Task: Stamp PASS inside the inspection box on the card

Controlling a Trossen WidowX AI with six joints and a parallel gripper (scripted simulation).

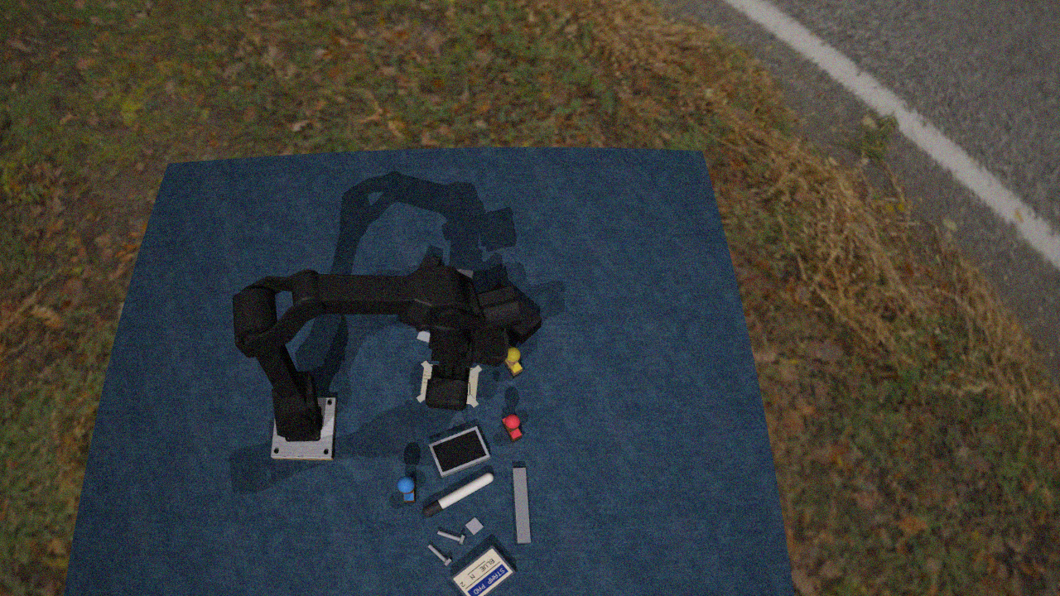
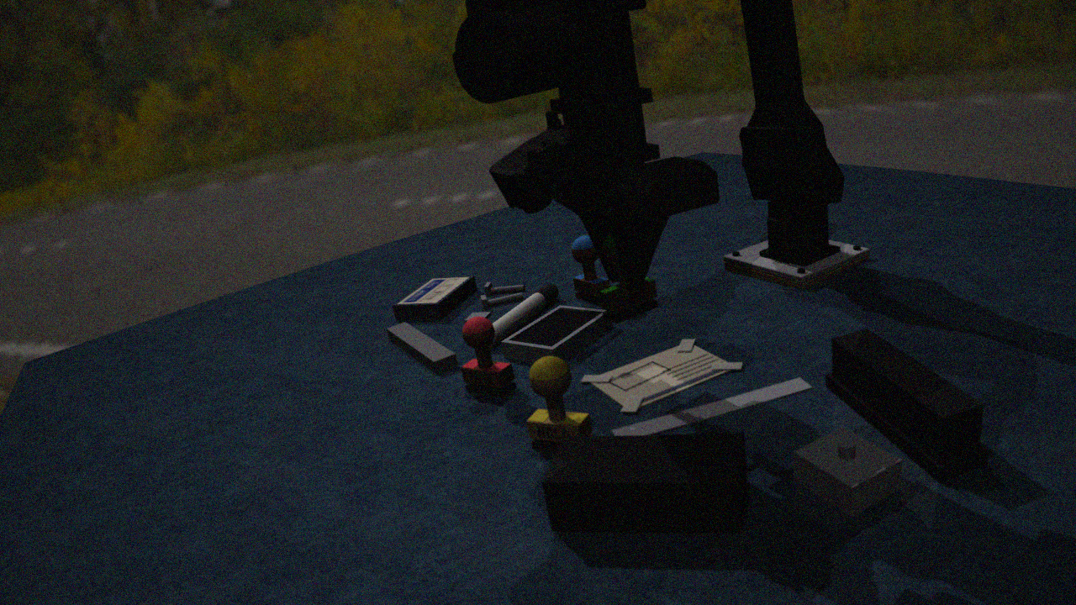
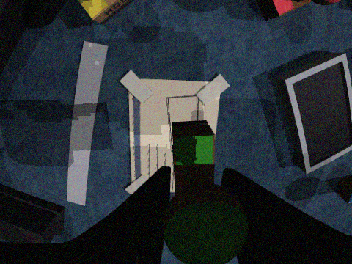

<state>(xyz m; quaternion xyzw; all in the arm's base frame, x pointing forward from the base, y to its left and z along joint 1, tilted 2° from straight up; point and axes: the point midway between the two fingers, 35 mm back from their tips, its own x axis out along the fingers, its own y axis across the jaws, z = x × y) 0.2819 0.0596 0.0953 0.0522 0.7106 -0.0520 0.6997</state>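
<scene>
Right now my gripper tip is 10 cm short of the grey bar, 22 cm to the left of it and 7 cm above it. Round my gripper tip: green-knobbed stamp: right at my gripper tip; then grey strip: 9 cm to the left, 8 cm below; then white card: 1 cm behind, 1 cm to the left, 8 cm below.
</scene>
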